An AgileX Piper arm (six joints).
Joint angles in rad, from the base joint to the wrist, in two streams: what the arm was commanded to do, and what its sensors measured. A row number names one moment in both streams.
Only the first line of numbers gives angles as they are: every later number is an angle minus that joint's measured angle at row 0.
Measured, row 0:
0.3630 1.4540 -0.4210 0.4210 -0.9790 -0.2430
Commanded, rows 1 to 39:
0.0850 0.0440 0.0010 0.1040 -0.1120 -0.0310
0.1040 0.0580 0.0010 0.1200 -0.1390 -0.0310
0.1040 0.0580 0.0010 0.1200 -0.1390 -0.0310
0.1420 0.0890 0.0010 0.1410 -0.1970 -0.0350
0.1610 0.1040 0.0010 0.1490 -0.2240 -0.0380
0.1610 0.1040 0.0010 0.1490 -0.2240 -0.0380
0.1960 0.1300 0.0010 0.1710 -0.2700 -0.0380
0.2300 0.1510 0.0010 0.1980 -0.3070 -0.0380
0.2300 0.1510 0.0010 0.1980 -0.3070 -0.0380
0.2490 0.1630 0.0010 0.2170 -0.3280 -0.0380
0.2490 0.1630 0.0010 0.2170 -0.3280 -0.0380
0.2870 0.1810 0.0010 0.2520 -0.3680 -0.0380
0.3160 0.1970 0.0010 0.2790 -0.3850 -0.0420
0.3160 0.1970 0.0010 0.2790 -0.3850 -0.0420
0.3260 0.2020 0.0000 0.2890 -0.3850 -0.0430
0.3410 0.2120 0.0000 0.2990 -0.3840 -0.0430
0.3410 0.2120 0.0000 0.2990 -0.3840 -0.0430
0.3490 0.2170 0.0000 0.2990 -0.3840 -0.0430
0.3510 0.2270 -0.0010 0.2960 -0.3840 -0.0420
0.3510 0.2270 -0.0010 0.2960 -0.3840 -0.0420
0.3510 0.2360 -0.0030 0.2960 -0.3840 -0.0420
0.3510 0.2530 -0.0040 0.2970 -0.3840 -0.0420
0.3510 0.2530 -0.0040 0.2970 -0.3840 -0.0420
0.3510 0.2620 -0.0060 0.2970 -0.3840 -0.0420
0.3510 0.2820 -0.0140 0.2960 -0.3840 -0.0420
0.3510 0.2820 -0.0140 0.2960 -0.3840 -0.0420
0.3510 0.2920 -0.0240 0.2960 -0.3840 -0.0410
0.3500 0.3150 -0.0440 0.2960 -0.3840 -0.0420
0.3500 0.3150 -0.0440 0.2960 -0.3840 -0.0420
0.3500 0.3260 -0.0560 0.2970 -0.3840 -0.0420
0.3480 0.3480 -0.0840 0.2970 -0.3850 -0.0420
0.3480 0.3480 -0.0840 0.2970 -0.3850 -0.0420
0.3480 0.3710 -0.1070 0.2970 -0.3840 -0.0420
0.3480 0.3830 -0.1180 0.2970 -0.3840 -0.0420
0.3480 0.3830 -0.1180 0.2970 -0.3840 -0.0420
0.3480 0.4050 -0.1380 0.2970 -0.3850 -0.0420
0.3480 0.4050 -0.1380 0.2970 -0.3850 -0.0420
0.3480 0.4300 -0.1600 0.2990 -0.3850 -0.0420
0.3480 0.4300 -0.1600 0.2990 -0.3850 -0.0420
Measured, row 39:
0.3480 0.4040 -0.1290 0.3030 -0.2320 -0.0310
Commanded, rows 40 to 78:
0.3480 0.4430 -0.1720 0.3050 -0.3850 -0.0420
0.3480 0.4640 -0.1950 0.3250 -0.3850 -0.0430
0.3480 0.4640 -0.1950 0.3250 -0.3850 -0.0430
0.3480 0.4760 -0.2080 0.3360 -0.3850 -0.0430
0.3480 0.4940 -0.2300 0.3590 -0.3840 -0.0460
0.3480 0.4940 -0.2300 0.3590 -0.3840 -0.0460
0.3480 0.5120 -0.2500 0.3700 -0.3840 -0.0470
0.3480 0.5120 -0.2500 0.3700 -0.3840 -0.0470
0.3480 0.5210 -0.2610 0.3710 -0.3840 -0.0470
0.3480 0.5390 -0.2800 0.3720 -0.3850 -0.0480
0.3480 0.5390 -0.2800 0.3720 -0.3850 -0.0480
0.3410 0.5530 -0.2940 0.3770 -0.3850 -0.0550
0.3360 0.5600 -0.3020 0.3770 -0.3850 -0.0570
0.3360 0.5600 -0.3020 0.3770 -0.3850 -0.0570
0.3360 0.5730 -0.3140 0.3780 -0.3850 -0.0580
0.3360 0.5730 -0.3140 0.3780 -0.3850 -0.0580
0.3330 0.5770 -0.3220 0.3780 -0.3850 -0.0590
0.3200 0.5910 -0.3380 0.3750 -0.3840 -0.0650
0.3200 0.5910 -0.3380 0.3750 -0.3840 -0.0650
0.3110 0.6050 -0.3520 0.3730 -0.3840 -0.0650
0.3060 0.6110 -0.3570 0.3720 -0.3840 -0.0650
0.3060 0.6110 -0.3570 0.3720 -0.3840 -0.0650
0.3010 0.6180 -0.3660 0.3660 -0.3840 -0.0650
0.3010 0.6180 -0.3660 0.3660 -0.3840 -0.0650
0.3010 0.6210 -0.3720 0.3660 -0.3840 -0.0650
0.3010 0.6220 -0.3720 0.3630 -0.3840 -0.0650
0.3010 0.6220 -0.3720 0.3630 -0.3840 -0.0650
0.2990 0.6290 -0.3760 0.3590 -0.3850 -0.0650
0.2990 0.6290 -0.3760 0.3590 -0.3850 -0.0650
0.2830 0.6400 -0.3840 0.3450 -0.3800 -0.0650
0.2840 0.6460 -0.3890 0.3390 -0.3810 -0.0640
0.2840 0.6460 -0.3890 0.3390 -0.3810 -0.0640
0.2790 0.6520 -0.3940 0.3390 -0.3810 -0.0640
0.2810 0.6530 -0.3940 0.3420 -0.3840 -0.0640
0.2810 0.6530 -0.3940 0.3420 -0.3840 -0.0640
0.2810 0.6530 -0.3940 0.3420 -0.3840 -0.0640
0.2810 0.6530 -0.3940 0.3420 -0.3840 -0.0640
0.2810 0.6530 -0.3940 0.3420 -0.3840 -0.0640
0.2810 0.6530 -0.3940 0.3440 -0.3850 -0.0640
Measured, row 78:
0.2860 0.6530 -0.3840 0.3530 -0.2340 -0.0500
